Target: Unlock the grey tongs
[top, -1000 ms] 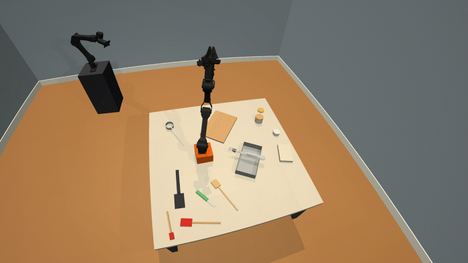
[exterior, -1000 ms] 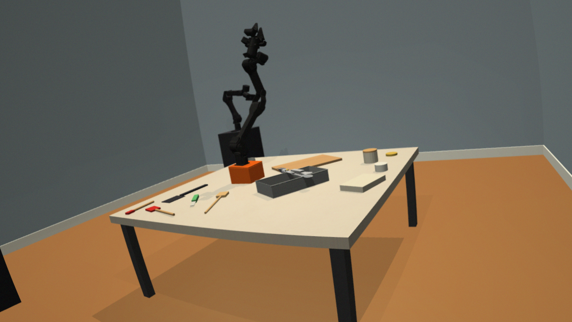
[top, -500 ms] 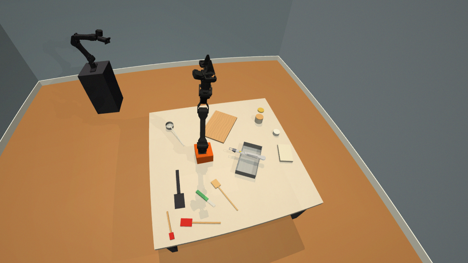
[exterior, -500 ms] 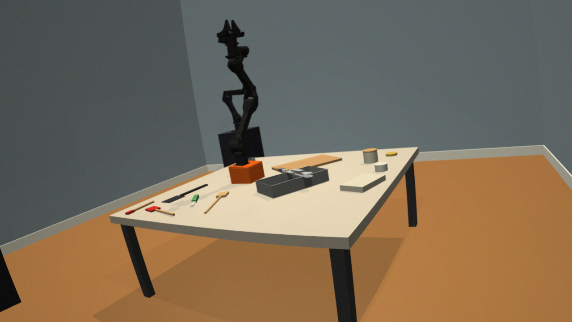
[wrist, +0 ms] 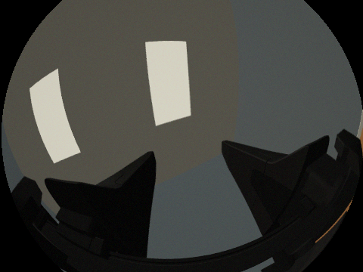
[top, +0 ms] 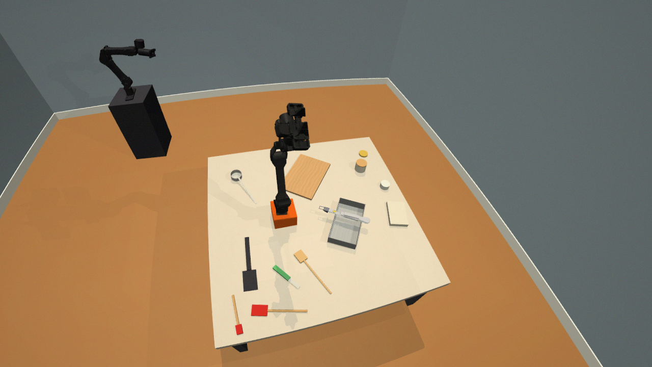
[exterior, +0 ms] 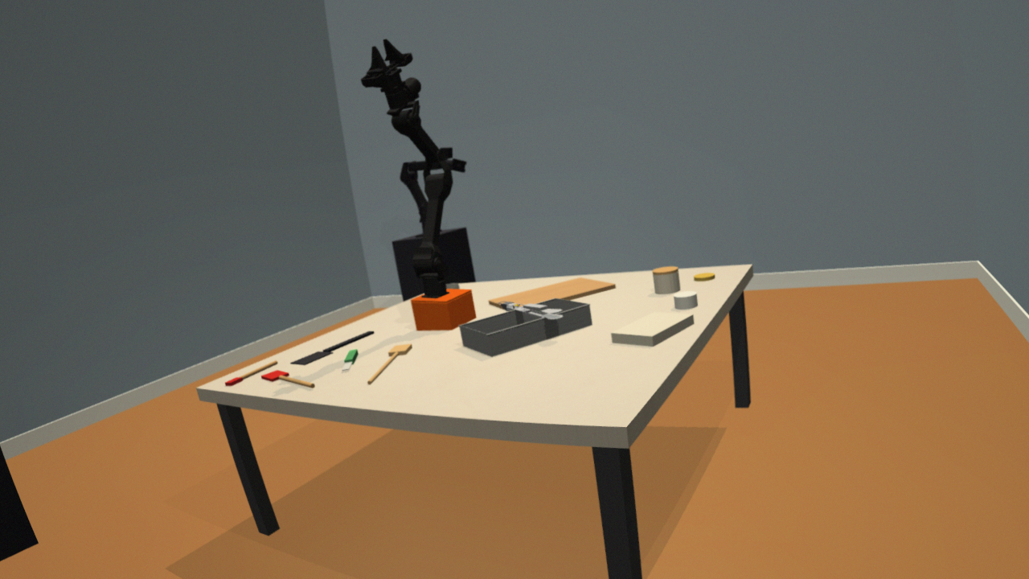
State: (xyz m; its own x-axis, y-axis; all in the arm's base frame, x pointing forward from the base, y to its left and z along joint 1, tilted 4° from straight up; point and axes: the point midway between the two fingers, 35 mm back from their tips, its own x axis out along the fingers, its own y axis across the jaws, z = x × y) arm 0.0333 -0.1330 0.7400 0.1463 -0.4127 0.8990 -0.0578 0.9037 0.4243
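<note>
Now: the yellow lock piece 80 cm below my gripper tip, 23 cm ahead of it and 12 cm to the left of it. Round my gripper tip: wooden board (85 cm below, 49 cm to the left, 11 cm ahead); then black turner (86 cm below, 30 cm behind, 13 cm to the right); then roasting tin (83 cm below, 30 cm ahead, 6 cm to the left).
</note>
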